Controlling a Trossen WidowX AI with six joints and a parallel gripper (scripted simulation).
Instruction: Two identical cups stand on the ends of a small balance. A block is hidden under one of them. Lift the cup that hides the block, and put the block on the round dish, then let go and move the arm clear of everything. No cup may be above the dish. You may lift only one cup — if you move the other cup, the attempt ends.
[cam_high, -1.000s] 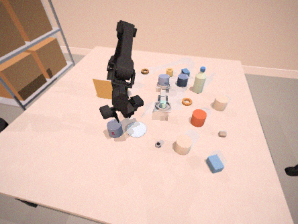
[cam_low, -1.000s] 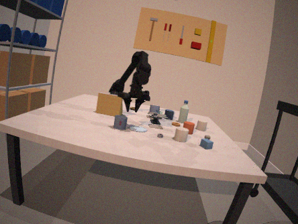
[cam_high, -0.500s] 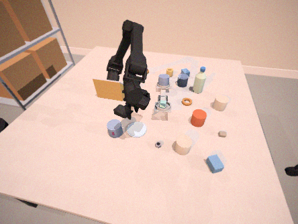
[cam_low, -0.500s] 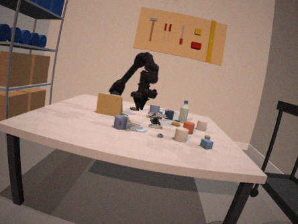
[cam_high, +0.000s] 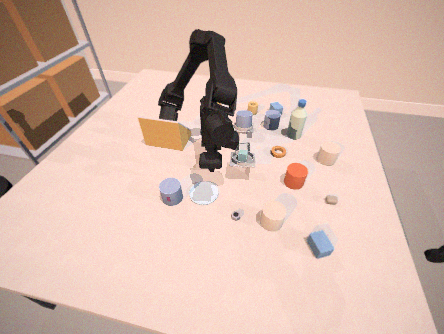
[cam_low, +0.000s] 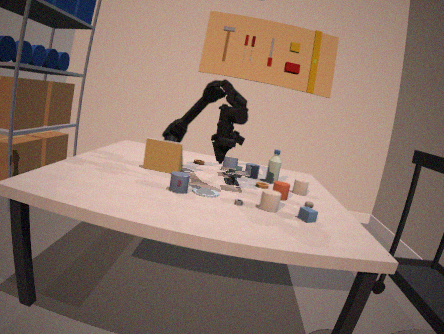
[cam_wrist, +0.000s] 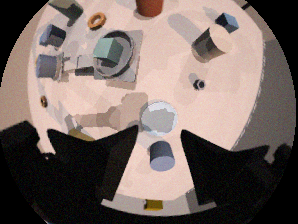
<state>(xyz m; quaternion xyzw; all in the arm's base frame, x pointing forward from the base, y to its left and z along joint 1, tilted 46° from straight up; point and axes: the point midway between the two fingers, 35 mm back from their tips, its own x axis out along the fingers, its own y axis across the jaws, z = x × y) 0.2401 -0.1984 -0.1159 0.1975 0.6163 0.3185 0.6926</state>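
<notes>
Now: gripper tip 10 cm to the right of the teal block, 9 cm short of it and 3 cm above it. Also, from my gripper tip: round pale dish (12 cm below, 3 cm behind, 2 cm to the right); then orange-red cylinder (30 cm ahead, 10 cm to the left, 8 cm below); then nut (11 cm below, 10 cm to the right, 10 cm ahead).
</notes>
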